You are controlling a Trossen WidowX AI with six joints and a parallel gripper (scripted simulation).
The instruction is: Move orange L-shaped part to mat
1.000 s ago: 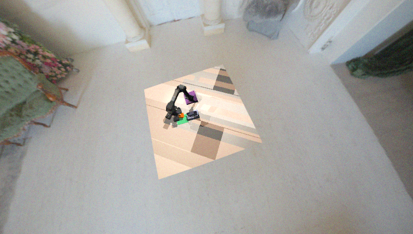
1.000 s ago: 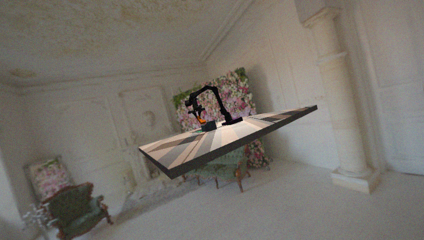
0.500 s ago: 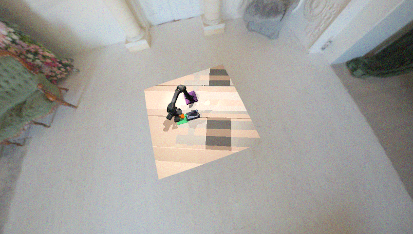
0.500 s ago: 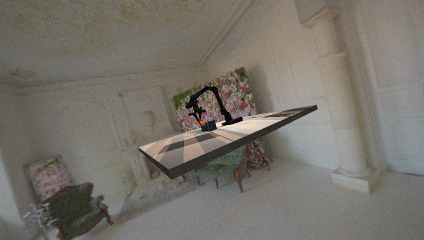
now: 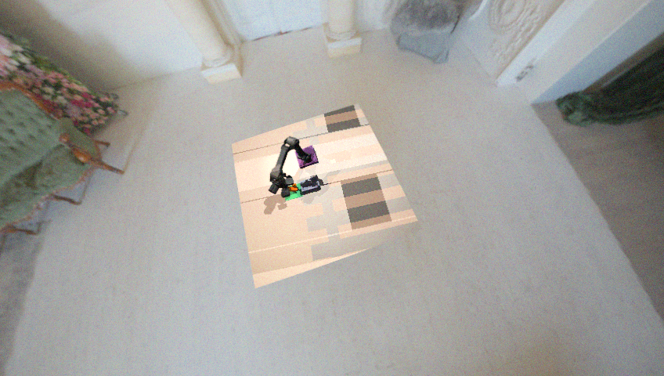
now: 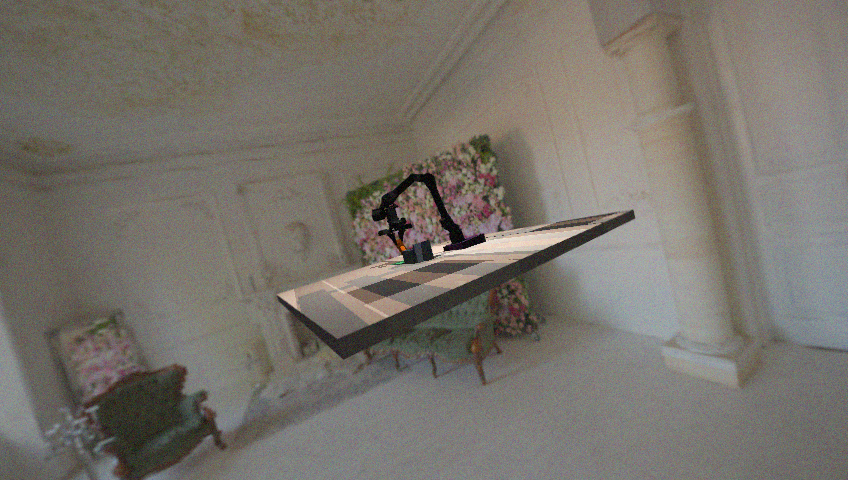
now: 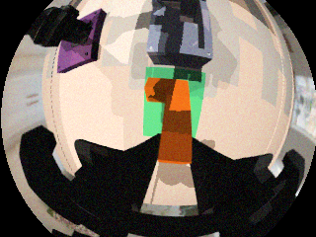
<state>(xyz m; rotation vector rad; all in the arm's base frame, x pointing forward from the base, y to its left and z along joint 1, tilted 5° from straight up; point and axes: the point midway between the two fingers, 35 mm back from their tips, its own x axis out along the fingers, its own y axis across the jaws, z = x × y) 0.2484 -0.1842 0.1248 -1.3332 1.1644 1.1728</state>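
Now: gripper tip 110 mm above the green mat and 20 mm to the right of it. Round my gripper tip: grey tray (180 mm to the left, 110 mm below, 10 mm behind); orange L-shaped part (30 mm to the left, 30 mm below, 20 mm behind).
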